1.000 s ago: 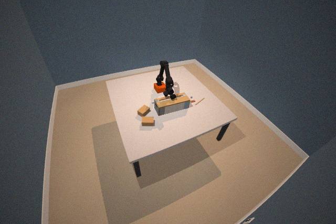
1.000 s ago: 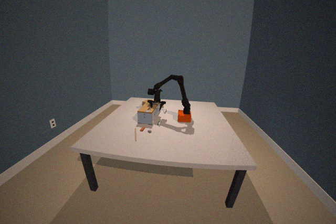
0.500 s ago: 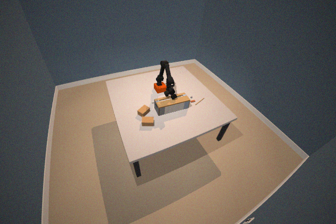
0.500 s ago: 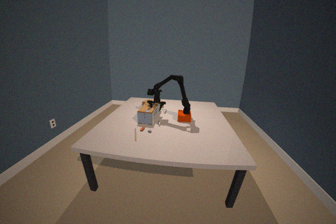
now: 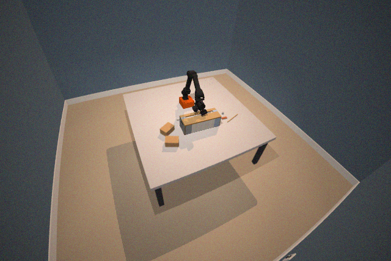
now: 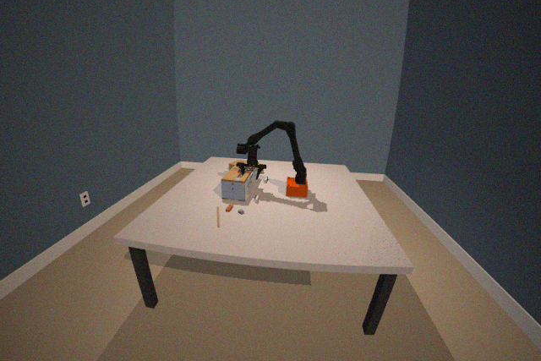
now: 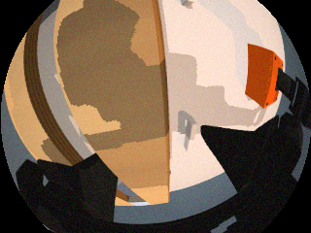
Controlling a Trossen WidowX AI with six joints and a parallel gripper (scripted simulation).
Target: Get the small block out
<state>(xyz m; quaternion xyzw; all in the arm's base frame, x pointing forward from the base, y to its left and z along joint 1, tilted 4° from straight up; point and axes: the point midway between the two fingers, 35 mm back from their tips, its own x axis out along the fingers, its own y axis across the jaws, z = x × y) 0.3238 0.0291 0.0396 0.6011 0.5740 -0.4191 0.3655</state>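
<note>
The small tan block is 60 mm ahead of my gripper tip and 20 mm to the left of it. From my gripper tip the other things lie so: clear-fronted box 60 mm to the right, 30 mm below, 30 mm ahead; then thin wooden stick 330 mm to the left, 120 mm ahead, 80 mm below; then small grey piece 270 mm to the left, 80 mm below, 10 mm ahead.
</note>
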